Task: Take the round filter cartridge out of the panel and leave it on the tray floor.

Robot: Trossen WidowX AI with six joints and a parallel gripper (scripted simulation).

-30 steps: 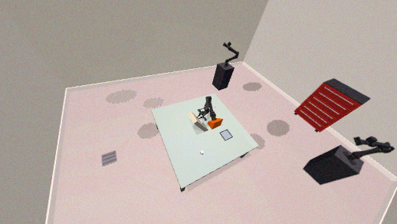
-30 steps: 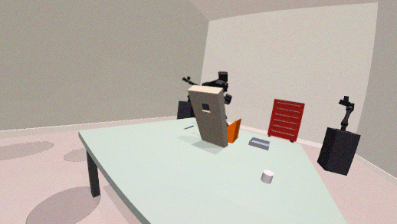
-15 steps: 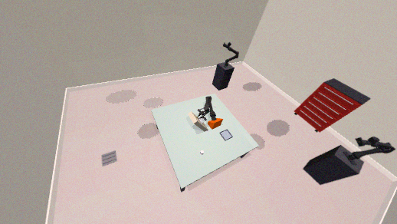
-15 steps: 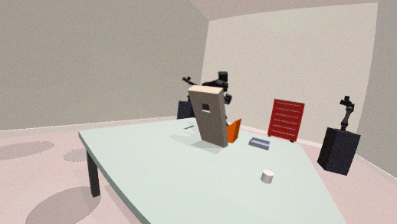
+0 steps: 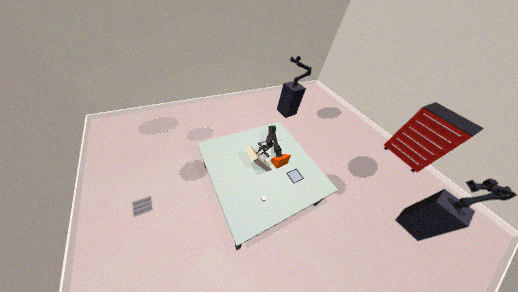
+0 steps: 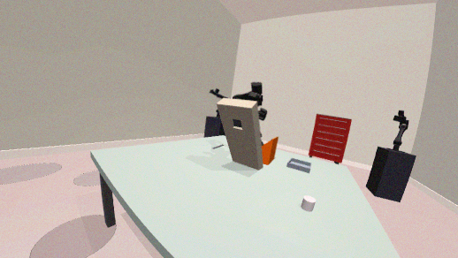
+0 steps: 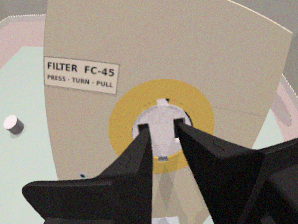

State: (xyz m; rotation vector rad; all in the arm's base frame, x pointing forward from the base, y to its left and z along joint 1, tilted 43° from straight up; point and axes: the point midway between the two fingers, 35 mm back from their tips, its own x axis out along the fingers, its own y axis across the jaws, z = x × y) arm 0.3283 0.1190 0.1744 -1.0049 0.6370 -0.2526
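The white cylindrical tool is 1 cm below my gripper tip and 1 cm ahead of it. The rest, counted from my gripper tip: grey tray (38 cm behind, 32 cm to the left, 28 cm below).
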